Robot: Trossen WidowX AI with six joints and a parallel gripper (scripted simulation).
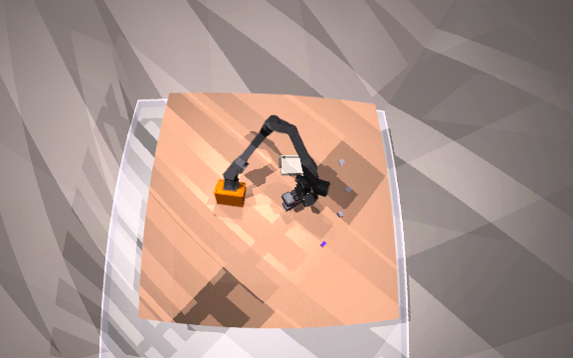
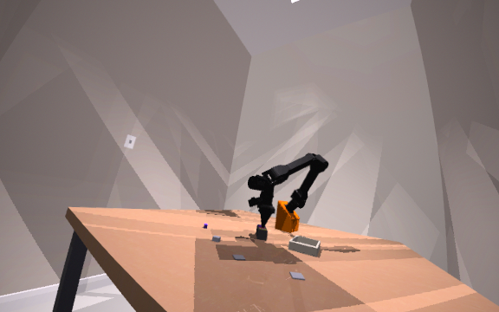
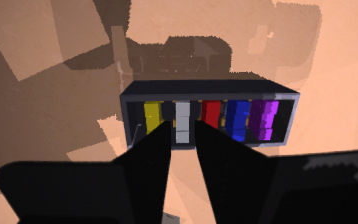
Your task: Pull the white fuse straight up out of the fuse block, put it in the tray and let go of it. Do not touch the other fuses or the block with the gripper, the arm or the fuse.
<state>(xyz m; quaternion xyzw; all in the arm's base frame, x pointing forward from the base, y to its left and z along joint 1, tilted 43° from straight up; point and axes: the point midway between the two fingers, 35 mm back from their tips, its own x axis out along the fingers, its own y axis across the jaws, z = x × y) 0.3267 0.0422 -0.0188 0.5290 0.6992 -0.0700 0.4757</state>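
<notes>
My gripper tip is now 2 cm above the white fuse. Round my gripper tip: tray: 18 cm to the left, 4 cm below, 3 cm behind.
</notes>
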